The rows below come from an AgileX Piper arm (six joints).
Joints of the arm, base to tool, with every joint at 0 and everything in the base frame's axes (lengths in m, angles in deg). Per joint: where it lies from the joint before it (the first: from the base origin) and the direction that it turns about. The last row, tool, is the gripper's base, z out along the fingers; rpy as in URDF.
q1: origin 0 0 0.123 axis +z
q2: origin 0 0 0 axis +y
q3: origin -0.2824 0 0.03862 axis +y
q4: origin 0.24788 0 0.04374 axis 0.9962 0 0.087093
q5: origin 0 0 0 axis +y
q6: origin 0.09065 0 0.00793 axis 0.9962 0 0.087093
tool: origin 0 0 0 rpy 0 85.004 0
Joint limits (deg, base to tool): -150..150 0..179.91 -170..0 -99.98..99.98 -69.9..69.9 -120..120
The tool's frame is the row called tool.
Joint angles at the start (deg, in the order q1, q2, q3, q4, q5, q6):
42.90 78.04 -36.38 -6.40 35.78 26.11
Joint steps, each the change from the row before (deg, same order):
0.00 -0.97 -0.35 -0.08 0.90 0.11
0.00 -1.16 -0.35 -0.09 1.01 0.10
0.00 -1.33 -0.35 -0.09 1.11 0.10
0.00 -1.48 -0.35 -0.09 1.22 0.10
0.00 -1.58 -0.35 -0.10 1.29 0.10
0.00 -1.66 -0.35 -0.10 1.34 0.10
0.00 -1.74 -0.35 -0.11 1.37 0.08
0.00 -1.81 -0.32 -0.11 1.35 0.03
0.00 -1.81 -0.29 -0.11 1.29 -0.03
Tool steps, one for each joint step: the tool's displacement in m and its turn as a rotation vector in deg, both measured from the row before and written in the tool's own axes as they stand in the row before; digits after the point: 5 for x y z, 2 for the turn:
-0.00050 -0.00037 -0.00491 -0.03 -0.44 0.13
-0.00029 -0.00055 -0.00569 -0.05 -0.52 0.13
-0.00006 -0.00072 -0.00640 -0.06 -0.59 0.15
0.00021 -0.00091 -0.00701 -0.07 -0.63 0.17
0.00044 -0.00109 -0.00742 -0.07 -0.67 0.17
0.00067 -0.00124 -0.00774 -0.07 -0.70 0.19
0.00088 -0.00140 -0.00805 -0.08 -0.75 0.17
0.00117 -0.00156 -0.00822 -0.11 -0.80 0.14
0.00137 -0.00165 -0.00809 -0.12 -0.83 0.08

